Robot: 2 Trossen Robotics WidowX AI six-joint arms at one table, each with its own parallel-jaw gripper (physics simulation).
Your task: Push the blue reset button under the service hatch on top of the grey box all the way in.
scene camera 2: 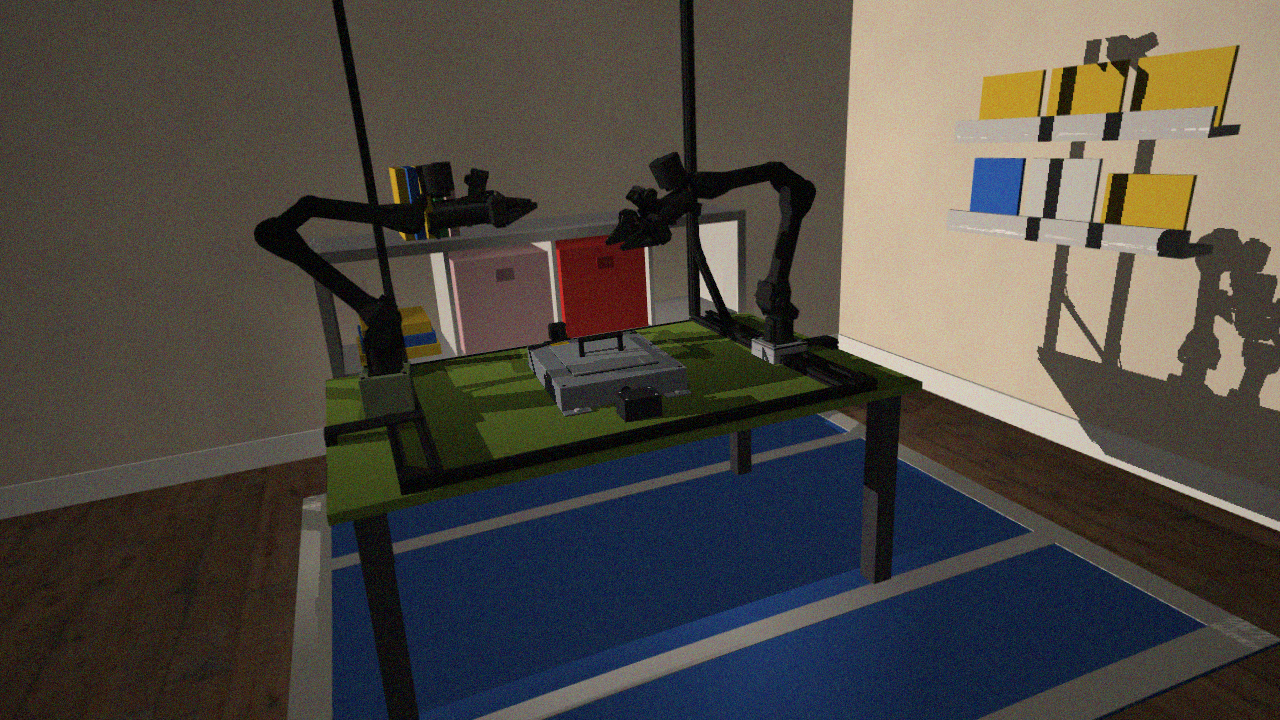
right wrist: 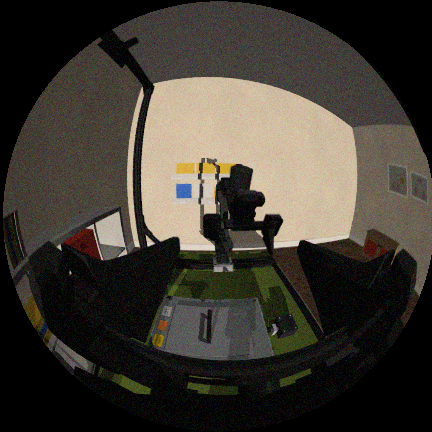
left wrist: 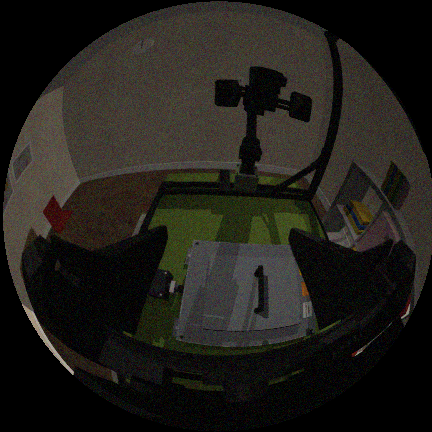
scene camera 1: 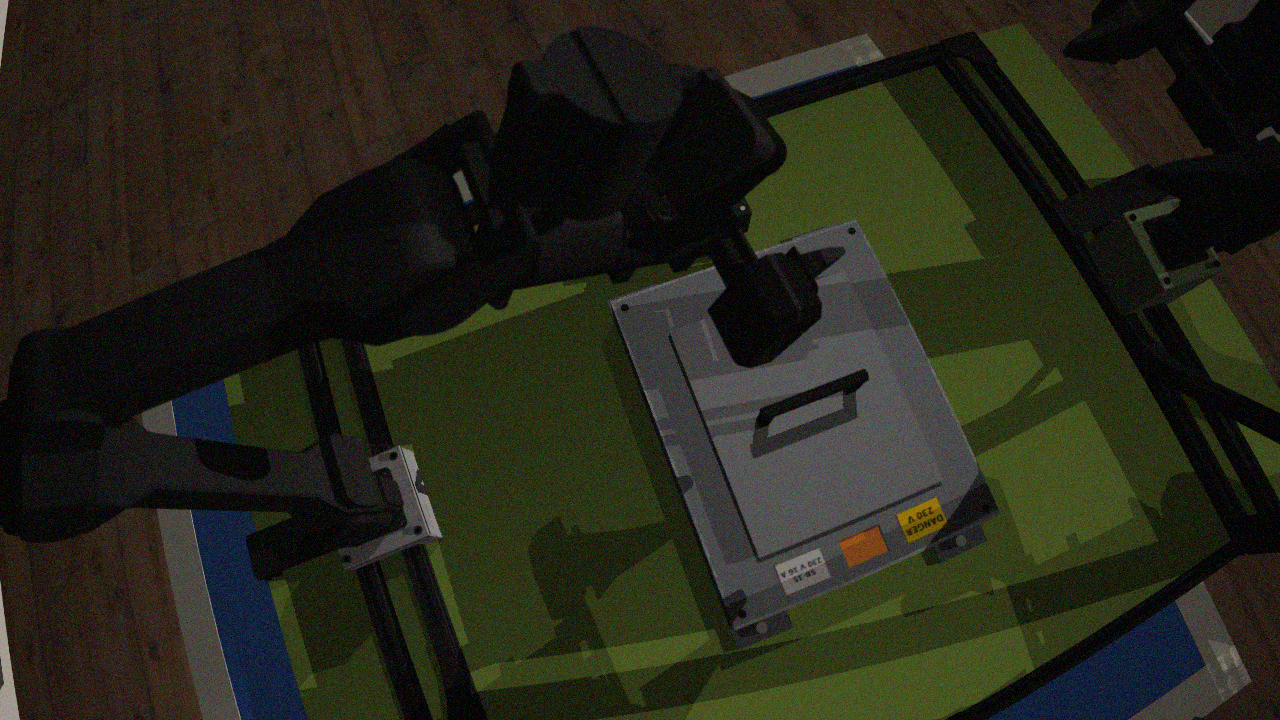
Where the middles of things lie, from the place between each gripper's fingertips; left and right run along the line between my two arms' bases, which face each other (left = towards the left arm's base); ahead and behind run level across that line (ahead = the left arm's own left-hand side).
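Labels:
Here is the service hatch (scene camera 1: 823, 434), which I see 3 cm to the right of my left hand, 8 cm behind it and 25 cm below it.
For my right hand, I find that the hatch is 40 mm behind it and 120 mm to the left of it, and also 350 mm below it.

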